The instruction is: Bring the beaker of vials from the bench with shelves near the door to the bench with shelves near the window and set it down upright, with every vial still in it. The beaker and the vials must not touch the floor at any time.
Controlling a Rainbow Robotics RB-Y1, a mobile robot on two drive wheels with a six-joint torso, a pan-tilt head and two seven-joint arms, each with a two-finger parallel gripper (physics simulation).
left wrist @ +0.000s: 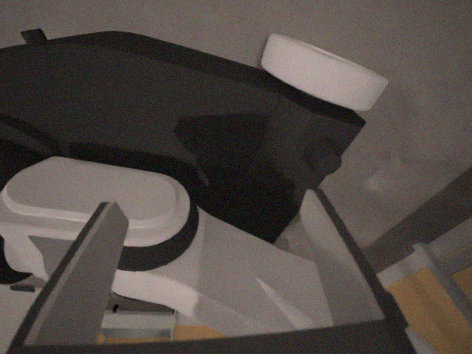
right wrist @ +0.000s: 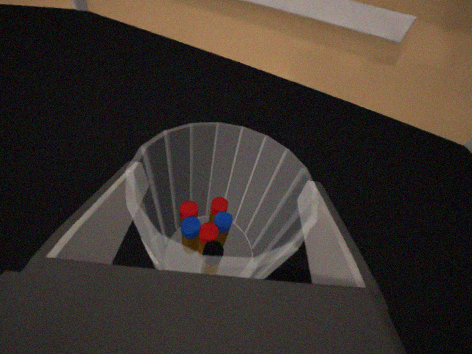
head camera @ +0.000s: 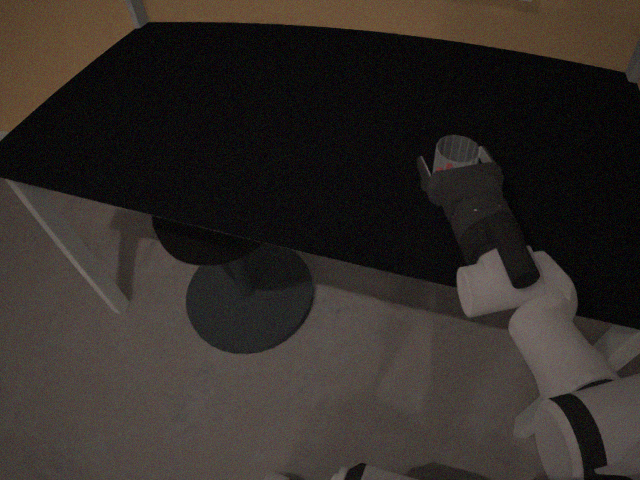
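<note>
A clear beaker (head camera: 454, 152) (right wrist: 225, 165) stands upright on the black bench top (head camera: 232, 129) (right wrist: 75, 90). Several vials (right wrist: 207, 232) with red, blue and black caps stand inside it, and red caps show through its wall in the head camera. My right gripper (head camera: 454, 155) (right wrist: 224, 182) is open, with one finger at each side of the beaker. The lower front of the beaker is hidden behind the gripper body. My left gripper (left wrist: 213, 206) is open and empty, low beside my own base.
A round stool base (head camera: 250, 304) stands on the floor under the bench's front edge. A bench leg (head camera: 72, 248) is at the left. Grey posts (head camera: 136, 12) rise at the bench's back corners. My dark wheeled base (left wrist: 150, 85) with a white wheel (left wrist: 320, 75) shows in the left wrist view.
</note>
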